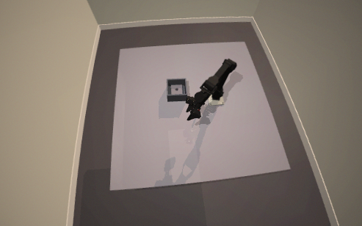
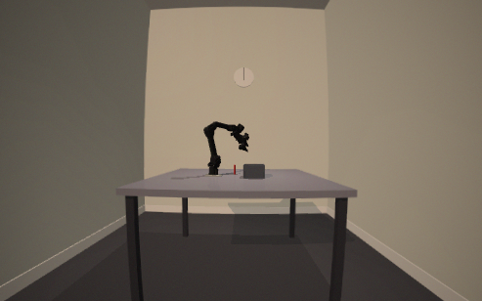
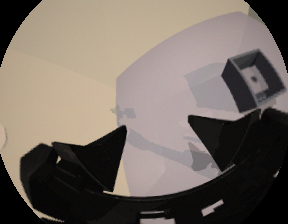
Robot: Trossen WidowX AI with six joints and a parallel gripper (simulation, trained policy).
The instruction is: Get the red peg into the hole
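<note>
The red peg lies 90 mm behind my gripper tip, 140 mm to the right of it and 180 mm below it. Also, from my gripper tip: grey box: 100 mm ahead, 300 mm to the right, 190 mm below; plate: 100 mm ahead, 300 mm to the right, 170 mm below.
</note>
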